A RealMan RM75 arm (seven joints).
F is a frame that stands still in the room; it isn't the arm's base.
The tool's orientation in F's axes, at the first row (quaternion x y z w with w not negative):
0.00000, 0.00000, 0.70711, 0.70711
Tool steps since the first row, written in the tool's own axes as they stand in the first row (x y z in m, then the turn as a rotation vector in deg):
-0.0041, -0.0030, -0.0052, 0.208, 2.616, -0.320
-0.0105, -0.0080, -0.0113, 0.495, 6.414, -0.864
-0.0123, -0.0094, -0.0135, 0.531, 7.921, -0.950
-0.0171, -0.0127, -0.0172, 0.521, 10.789, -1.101
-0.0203, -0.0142, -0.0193, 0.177, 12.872, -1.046
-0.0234, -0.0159, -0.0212, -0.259, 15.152, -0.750
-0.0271, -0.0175, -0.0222, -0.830, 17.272, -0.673
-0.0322, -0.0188, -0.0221, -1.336, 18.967, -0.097
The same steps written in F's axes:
0.0030, -0.0041, -0.0052, -2.616, 0.208, -0.320
0.0080, -0.0105, -0.0113, -6.414, 0.495, -0.864
0.0094, -0.0123, -0.0135, -7.921, 0.531, -0.950
0.0127, -0.0171, -0.0172, -10.789, 0.521, -1.101
0.0142, -0.0203, -0.0193, -12.872, 0.177, -1.046
0.0159, -0.0234, -0.0212, -15.152, -0.259, -0.750
0.0175, -0.0271, -0.0222, -17.272, -0.830, -0.673
0.0188, -0.0322, -0.0221, -18.967, -1.336, -0.097

